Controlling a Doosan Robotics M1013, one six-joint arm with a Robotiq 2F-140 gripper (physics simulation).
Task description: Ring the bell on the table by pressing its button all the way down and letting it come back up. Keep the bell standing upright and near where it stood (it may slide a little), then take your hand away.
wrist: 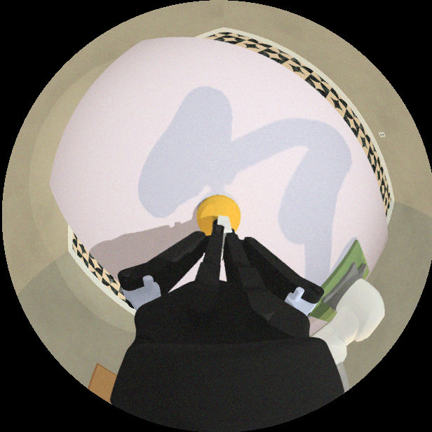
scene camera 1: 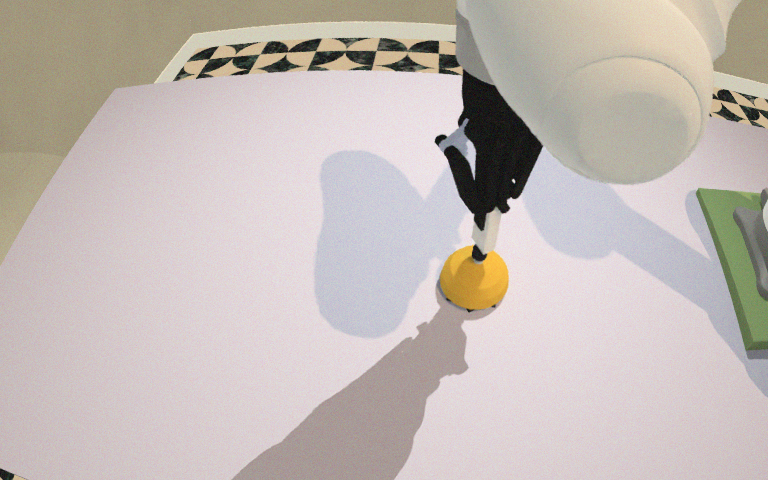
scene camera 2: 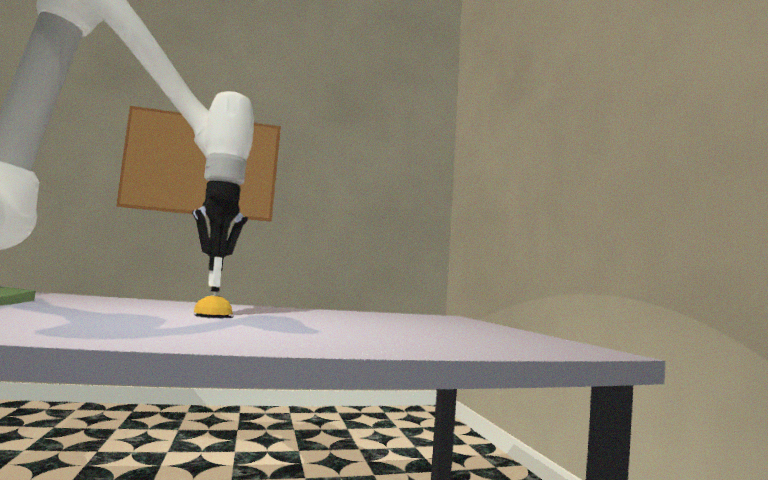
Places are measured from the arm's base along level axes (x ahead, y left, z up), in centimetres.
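Pixels of known places: gripper, between the fingertips: (scene camera 1: pixel 483 243) (scene camera 2: pixel 214 286).
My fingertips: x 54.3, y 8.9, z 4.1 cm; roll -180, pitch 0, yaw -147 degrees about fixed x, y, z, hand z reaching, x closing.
Ahead of a thing's pixels: the offset from my fingertips to its middle. Level surfaces: height alone.
The bell, a yellow dome {dx +0.3, dy +0.7, dz -3.5 cm} (scene camera 1: pixel 474 285) (scene camera 2: pixel 212 307) (wrist: pixel 212 206), stands upright on the pale table {dz -6.8 cm} (scene camera 1: pixel 169 226) (scene camera 2: pixel 396 333) (wrist: pixel 110 125). Its black button {dx +0.3, dy +0.7, dz -0.7 cm} (scene camera 1: pixel 479 254) (scene camera 2: pixel 214 289) sits on a short stem at the top. My gripper (scene camera 1: pixel 485 240) (scene camera 2: pixel 214 277) (wrist: pixel 221 224) is shut with nothing between its fingers and points down over the bell. The pale fingertips are at the top of the button, and they look to be touching it or very close. In the wrist view the fingertips hide the button. A short bit of stem shows under the button in the second scene view.
A green board (scene camera 1: pixel 730 271) (scene camera 2: pixel 16 295) (wrist: pixel 356 255) with the arm's base on it is on the table, off to one side of the bell. An orange-brown panel (scene camera 2: pixel 158 161) (wrist: pixel 102 382) hangs on the wall behind the arm.
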